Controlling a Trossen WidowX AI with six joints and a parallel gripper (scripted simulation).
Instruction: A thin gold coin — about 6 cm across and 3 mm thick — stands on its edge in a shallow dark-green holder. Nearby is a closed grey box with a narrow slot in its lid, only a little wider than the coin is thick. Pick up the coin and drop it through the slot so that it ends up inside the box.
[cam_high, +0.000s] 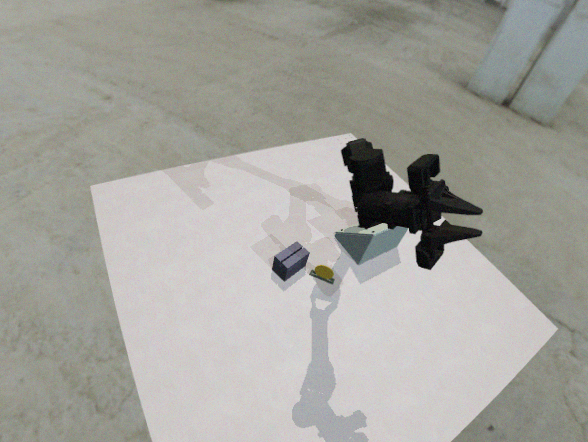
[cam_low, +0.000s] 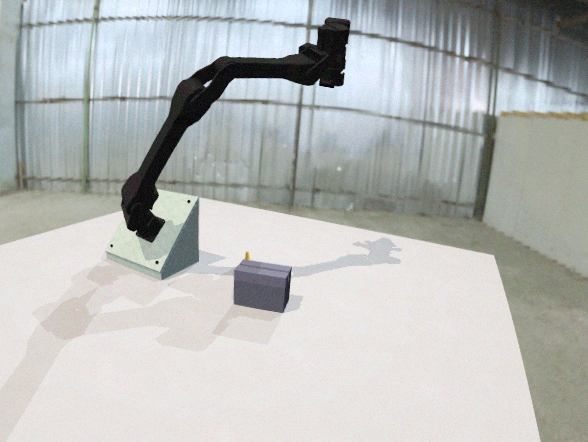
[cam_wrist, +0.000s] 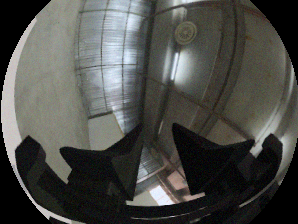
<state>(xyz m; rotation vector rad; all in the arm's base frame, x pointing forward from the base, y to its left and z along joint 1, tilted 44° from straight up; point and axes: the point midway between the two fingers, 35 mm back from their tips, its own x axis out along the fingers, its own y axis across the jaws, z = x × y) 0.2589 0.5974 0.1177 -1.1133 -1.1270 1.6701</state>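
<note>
Now: gripper tip 50 mm past the gold coin, 290 mm to the left of it and 560 mm above it.
</note>
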